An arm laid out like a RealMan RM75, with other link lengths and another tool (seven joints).
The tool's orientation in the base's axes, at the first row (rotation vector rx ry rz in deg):
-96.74 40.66 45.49
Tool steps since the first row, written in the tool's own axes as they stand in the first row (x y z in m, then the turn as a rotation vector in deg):
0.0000 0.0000 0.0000 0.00 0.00 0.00
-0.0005 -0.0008 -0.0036 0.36 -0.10 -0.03
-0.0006 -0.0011 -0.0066 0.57 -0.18 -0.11
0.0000 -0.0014 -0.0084 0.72 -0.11 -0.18
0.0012 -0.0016 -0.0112 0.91 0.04 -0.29
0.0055 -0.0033 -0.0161 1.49 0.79 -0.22
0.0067 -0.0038 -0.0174 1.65 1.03 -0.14
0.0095 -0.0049 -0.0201 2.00 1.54 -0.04
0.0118 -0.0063 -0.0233 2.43 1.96 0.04
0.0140 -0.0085 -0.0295 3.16 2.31 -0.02
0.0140 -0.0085 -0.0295 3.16 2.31 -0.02
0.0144 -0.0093 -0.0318 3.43 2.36 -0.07
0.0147 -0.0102 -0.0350 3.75 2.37 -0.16
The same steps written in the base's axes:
0.0000 0.0000 0.0000 0.00 0.00 0.00
0.0009 -0.0033 0.0015 0.30 -0.03 -0.22
0.0015 -0.0061 0.0024 0.50 -0.10 -0.33
0.0024 -0.0078 0.0024 0.54 -0.19 -0.48
0.0037 -0.0106 0.0021 0.56 -0.35 -0.70
0.0083 -0.0152 0.0005 0.30 -0.49 -1.60
0.0096 -0.0164 0.0001 0.20 -0.48 -1.88
0.0126 -0.0189 -0.0010 -0.01 -0.52 -2.47
0.0155 -0.0219 -0.0014 -0.10 -0.57 -3.07
0.0195 -0.0275 -0.0008 0.07 -0.76 -3.84
0.0195 -0.0275 -0.0008 0.07 -0.76 -3.84
0.0207 -0.0296 -0.0002 0.20 -0.83 -4.07
0.0221 -0.0325 0.0007 0.40 -0.94 -4.32

